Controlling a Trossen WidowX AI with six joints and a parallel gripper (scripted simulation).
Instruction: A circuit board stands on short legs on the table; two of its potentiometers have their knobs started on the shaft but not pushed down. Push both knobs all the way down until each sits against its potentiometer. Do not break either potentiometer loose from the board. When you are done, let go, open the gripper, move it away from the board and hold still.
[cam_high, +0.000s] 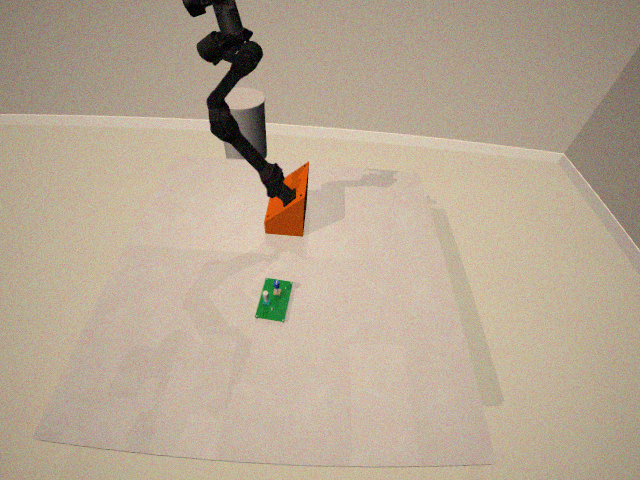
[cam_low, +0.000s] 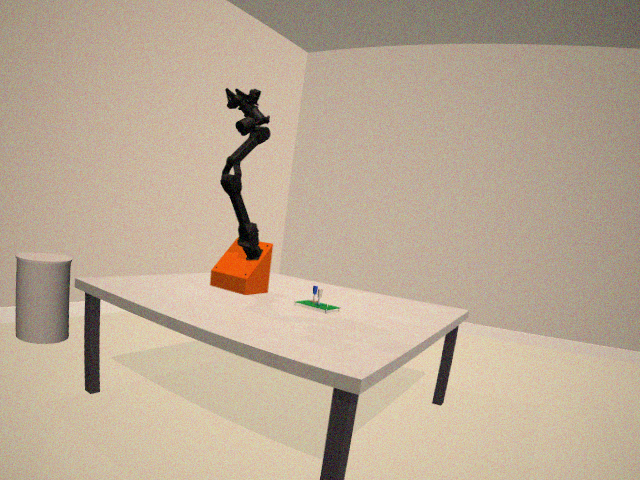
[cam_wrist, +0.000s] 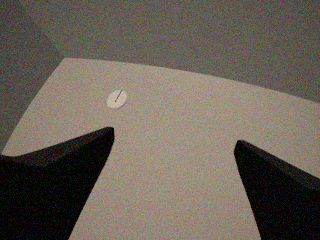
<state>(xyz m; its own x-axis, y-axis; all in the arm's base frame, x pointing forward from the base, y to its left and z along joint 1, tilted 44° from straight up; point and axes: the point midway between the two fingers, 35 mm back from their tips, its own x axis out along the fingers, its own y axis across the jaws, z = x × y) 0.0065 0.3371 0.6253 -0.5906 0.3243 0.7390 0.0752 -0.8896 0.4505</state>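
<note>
My gripper tip is now 790 mm above the blue knob, 440 mm short of it and 140 mm to the right of it. From my gripper tip the other things lie so: white round knob: 800 mm below, 480 mm ahead, 110 mm to the left.
</note>
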